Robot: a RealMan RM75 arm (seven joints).
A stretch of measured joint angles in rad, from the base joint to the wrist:
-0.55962 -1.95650 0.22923 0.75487 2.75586 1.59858 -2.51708
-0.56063 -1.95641 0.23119 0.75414 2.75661 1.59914 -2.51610
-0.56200 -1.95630 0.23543 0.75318 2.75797 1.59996 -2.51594
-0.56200 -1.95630 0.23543 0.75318 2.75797 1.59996 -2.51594
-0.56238 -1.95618 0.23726 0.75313 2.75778 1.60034 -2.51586
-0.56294 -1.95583 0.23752 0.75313 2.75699 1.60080 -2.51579
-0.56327 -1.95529 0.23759 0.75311 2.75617 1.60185 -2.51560
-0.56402 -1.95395 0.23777 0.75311 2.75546 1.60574 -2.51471
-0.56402 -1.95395 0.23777 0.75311 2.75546 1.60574 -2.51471
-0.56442 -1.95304 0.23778 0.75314 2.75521 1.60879 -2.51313
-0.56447 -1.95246 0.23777 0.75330 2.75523 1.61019 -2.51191
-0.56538 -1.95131 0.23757 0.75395 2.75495 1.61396 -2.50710
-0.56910 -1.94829 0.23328 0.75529 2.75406 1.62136 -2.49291
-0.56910 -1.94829 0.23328 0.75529 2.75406 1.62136 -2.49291
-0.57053 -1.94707 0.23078 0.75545 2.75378 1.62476 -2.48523
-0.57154 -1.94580 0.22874 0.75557 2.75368 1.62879 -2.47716
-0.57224 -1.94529 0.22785 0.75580 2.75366 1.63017 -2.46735
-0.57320 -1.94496 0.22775 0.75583 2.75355 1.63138 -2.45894
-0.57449 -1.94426 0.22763 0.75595 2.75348 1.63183 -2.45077
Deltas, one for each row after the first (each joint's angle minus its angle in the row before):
-0.00101 0.00009 0.00196 -0.00073 0.00075 0.00056 0.00098
-0.00137 0.00011 0.00424 -0.00096 0.00136 0.00082 0.00016
0.00000 0.00000 0.00000 0.00000 0.00000 0.00000 0.00000
-0.00038 0.00012 0.00183 -0.00005 -0.00019 0.00038 0.00008
-0.00056 0.00035 0.00026 0.00000 -0.00079 0.00046 0.00007
-0.00033 0.00054 0.00007 -0.00002 -0.00082 0.00105 0.00019
-0.00075 0.00134 0.00018 0.00000 -0.00071 0.00389 0.00089
0.00000 0.00000 0.00000 0.00000 0.00000 0.00000 0.00000
-0.00040 0.00091 0.00001 0.00003 -0.00025 0.00305 0.00158
-0.00005 0.00058 -0.00001 0.00016 0.00002 0.00140 0.00122
-0.00091 0.00115 -0.00020 0.00065 -0.00028 0.00377 0.00481
-0.00372 0.00302 -0.00429 0.00134 -0.00089 0.00740 0.01419
0.00000 0.00000 0.00000 0.00000 0.00000 0.00000 0.00000
-0.00143 0.00122 -0.00250 0.00016 -0.00028 0.00340 0.00768
-0.00101 0.00127 -0.00204 0.00012 -0.00010 0.00403 0.00807
-0.00070 0.00051 -0.00089 0.00023 -0.00002 0.00138 0.00981
-0.00096 0.00033 -0.00010 0.00003 -0.00011 0.00121 0.00841
-0.00129 0.00070 -0.00012 0.00012 -0.00007 0.00045 0.00817

